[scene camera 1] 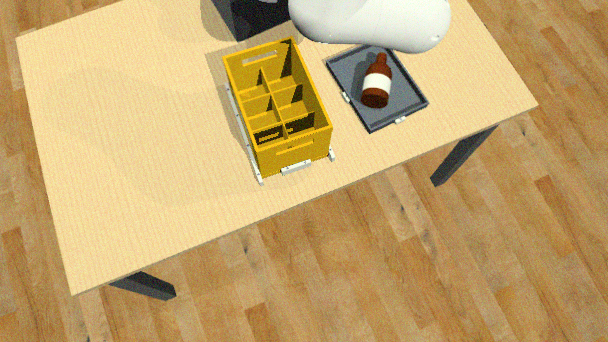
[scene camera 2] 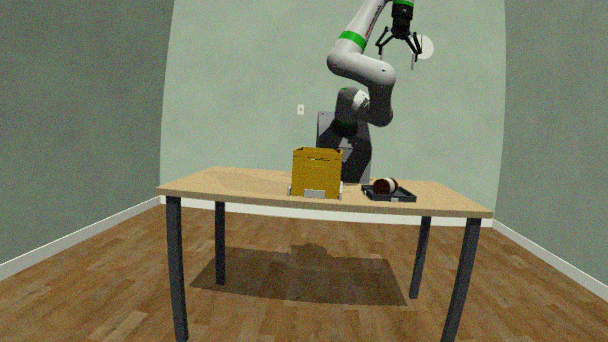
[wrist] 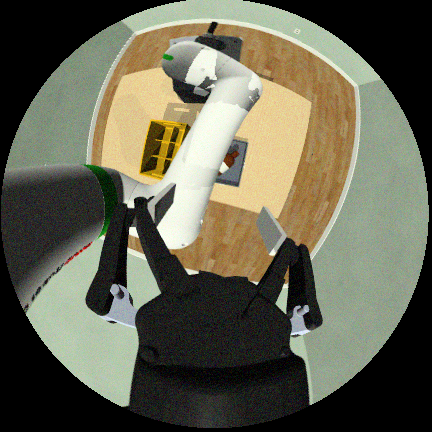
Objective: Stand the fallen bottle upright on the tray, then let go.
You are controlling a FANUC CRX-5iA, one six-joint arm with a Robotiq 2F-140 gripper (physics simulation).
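Where they show: gripper, fingertip midpoint: (scene camera 2: 396,66) (wrist: 218,203); arm's base, link origin: (scene camera 2: 344,127).
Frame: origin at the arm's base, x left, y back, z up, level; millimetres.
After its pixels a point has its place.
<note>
A brown bottle (scene camera 1: 377,84) {x 269, y -390, z -196 mm} (scene camera 2: 385,186) {x 282, y -428, z -224 mm} (wrist: 228,162) {x 302, y -347, z -199 mm} with a white label lies on its side in the dark grey tray (scene camera 1: 407,101) {x 364, y -412, z -270 mm} (scene camera 2: 406,196) {x 375, y -451, z -252 mm} (wrist: 242,172) {x 391, y -358, z -250 mm}. In scene camera 1 its neck points to the back and its base to the front. In the wrist view the arm hides part of the bottle and of the tray. My gripper (scene camera 2: 397,61) {x 297, y -398, z 277 mm} (wrist: 218,203) {x 297, y -398, z 277 mm} is open and empty, with its fingers wide apart. It hangs high above the table, far above the bottle. It does not show in scene camera 1.
A yellow crate (scene camera 1: 295,148) {x 25, y -560, z -157 mm} (scene camera 2: 317,173) {x 29, y -560, z -182 mm} (wrist: 146,159) {x -75, y -511, z -145 mm} with compartments stands beside the tray, with white brackets at its foot. The tray and crate stand on a wooden table (scene camera 1: 150,150) {x -356, y -458, z -275 mm} (scene camera 2: 250,183) {x -313, y -437, z -275 mm} (wrist: 280,150) {x 519, y -121, z -275 mm}. The white arm (scene camera 1: 370,22) {x 142, y -554, z 274 mm} (scene camera 2: 362,67) {x 178, y -561, z 233 mm} (wrist: 205,145) {x 232, y -335, z 206 mm} passes over the back of the tray in scene camera 1.
</note>
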